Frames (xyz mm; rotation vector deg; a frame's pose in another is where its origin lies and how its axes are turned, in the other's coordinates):
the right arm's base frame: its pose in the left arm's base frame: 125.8 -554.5 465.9 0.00 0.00 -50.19
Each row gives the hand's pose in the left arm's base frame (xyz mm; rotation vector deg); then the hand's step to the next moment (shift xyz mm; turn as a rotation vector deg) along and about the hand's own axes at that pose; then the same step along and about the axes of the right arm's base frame.
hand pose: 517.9 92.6 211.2 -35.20 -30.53 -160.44
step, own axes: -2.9 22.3 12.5 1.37 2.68 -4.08
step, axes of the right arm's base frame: 20.1 0.8 16.0 2.04 -4.17 -2.05
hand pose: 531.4 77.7 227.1 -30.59 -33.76 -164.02
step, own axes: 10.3 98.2 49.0 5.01 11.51 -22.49
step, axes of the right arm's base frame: 72.1 -22.7 80.2 9.77 -19.72 -13.38
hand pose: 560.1 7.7 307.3 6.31 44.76 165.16
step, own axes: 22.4 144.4 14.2 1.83 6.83 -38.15
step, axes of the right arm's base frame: 61.3 -101.9 86.1 14.35 -20.94 -29.35
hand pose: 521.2 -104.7 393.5 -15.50 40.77 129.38
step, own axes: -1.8 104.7 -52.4 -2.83 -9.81 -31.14
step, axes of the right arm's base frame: 22.1 -115.0 0.5 15.87 -2.37 -28.57
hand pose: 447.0 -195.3 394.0 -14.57 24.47 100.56
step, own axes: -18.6 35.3 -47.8 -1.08 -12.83 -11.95
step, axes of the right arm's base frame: 11.9 -52.8 -30.8 10.46 6.92 -12.30
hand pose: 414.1 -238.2 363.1 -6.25 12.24 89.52
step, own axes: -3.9 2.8 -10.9 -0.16 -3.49 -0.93
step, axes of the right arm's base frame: 2.4 -6.5 -9.7 2.48 2.39 -1.11
